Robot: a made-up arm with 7 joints. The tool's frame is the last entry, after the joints.
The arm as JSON. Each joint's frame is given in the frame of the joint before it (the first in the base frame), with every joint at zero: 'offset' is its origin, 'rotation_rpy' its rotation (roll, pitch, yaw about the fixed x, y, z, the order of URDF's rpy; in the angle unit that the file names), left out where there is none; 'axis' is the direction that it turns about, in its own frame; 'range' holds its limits. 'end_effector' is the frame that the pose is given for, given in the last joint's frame.
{
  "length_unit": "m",
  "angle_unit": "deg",
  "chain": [
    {
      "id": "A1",
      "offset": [
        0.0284,
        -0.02,
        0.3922
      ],
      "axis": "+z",
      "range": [
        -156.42,
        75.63
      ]
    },
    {
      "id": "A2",
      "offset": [
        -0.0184,
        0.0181,
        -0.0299
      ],
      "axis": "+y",
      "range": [
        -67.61,
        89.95
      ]
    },
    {
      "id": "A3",
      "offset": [
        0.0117,
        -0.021,
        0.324
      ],
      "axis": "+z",
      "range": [
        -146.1,
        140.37
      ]
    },
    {
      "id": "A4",
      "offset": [
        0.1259,
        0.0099,
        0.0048
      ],
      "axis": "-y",
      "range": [
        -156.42,
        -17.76
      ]
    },
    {
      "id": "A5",
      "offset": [
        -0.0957,
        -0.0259,
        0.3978
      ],
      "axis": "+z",
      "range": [
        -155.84,
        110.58
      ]
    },
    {
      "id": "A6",
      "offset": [
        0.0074,
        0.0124,
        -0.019
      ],
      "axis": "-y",
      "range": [
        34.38,
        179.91
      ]
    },
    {
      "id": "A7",
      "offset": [
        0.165,
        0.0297,
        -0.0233
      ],
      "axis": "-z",
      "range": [
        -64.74,
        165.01
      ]
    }
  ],
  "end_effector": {
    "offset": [
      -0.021,
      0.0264,
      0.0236
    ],
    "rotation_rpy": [
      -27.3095,
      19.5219,
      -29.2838
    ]
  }
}
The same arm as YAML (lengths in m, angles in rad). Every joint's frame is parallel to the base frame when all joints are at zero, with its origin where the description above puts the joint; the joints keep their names.
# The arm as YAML. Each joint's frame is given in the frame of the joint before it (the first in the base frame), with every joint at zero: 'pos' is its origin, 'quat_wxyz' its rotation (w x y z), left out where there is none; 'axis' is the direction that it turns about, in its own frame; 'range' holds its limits. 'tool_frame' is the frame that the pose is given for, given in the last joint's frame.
length_unit: m
angle_unit: rad
joints:
  - joint: A1
    pos: [0.0284, -0.02, 0.3922]
    axis: "+z"
    range: [-2.73, 1.32]
  - joint: A2
    pos: [-0.0184, 0.0181, -0.0299]
    axis: "+y"
    range: [-1.18, 1.5699]
  - joint: A3
    pos: [0.0117, -0.021, 0.324]
    axis: "+z"
    range: [-2.5499, 2.4499]
  - joint: A4
    pos: [0.1259, 0.0099, 0.0048]
    axis: "-y"
    range: [-2.73, -0.31]
  - joint: A5
    pos: [-0.0957, -0.0259, 0.3978]
    axis: "+z"
    range: [-2.7199, 1.93]
  - joint: A6
    pos: [0.0074, 0.0124, -0.019]
    axis: "-y"
    range: [0.6, 3.14]
  - joint: A7
    pos: [0.165, 0.0297, -0.0233]
    axis: "-z"
    range: [-1.1299, 2.88]
tool_frame:
  pos: [-0.021, 0.0264, 0.0236]
  quat_wxyz: [0.936685, -0.183454, 0.218205, -0.203353]

